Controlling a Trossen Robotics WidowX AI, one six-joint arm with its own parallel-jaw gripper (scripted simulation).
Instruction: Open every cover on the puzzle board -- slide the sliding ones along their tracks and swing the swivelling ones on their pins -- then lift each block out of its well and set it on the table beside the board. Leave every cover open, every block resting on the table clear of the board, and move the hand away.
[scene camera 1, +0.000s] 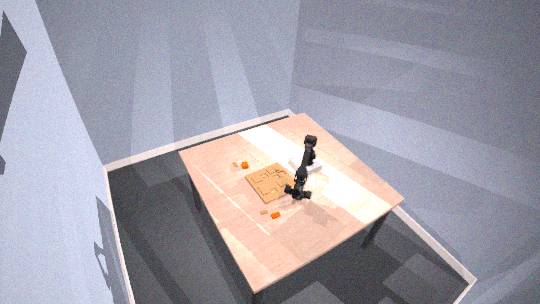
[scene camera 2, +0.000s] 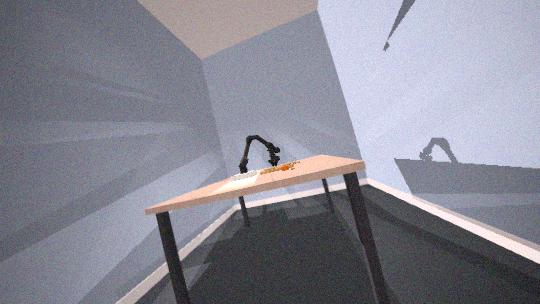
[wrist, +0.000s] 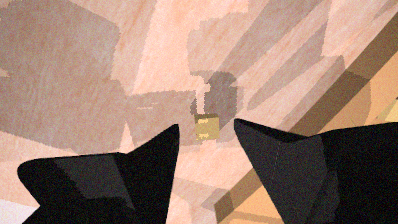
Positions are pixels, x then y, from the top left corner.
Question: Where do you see a tan puzzle board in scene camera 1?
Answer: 270, 180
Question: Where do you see my gripper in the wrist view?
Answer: At 206, 126
